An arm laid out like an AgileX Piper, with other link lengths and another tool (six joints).
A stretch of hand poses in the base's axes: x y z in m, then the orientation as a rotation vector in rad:
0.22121, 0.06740, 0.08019, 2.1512, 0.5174, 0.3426
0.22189, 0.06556, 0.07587, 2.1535, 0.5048, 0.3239
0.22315, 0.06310, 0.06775, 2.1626, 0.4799, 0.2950
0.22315, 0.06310, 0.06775, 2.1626, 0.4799, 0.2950
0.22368, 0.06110, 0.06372, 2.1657, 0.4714, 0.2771
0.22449, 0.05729, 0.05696, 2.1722, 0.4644, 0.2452
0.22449, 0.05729, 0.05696, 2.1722, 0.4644, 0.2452
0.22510, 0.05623, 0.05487, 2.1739, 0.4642, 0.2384
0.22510, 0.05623, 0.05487, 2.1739, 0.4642, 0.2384
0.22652, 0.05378, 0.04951, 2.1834, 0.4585, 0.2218
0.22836, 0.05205, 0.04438, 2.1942, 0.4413, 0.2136
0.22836, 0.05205, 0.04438, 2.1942, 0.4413, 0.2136
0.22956, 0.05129, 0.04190, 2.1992, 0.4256, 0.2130
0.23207, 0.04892, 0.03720, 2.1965, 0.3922, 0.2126
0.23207, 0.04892, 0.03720, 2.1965, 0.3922, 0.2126
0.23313, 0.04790, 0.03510, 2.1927, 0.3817, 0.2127
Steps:
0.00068, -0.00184, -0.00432, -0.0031, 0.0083, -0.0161
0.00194, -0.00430, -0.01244, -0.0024, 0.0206, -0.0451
0.00194, -0.00430, -0.01244, -0.0024, 0.0206, -0.0451
0.00247, -0.00630, -0.01647, -0.0040, 0.0303, -0.0580
0.00328, -0.01011, -0.02323, -0.0056, 0.0509, -0.0750
0.00328, -0.01011, -0.02323, -0.0056, 0.0509, -0.0750
0.00389, -0.01117, -0.02532, -0.0056, 0.0558, -0.0777
0.00389, -0.01117, -0.02532, -0.0056, 0.0558, -0.0777
0.00531, -0.01362, -0.03068, -0.0004, 0.0673, -0.0884
0.00715, -0.01535, -0.03581, 0.0078, 0.0691, -0.1042
0.00715, -0.01535, -0.03581, 0.0078, 0.0691, -0.1042
0.00835, -0.01611, -0.03829, 0.0123, 0.0648, -0.1160
0.01086, -0.01848, -0.04299, 0.0095, 0.0519, -0.1400
0.01086, -0.01848, -0.04299, 0.0095, 0.0519, -0.1400
0.01192, -0.01950, -0.04509, 0.0059, 0.0469, -0.1473

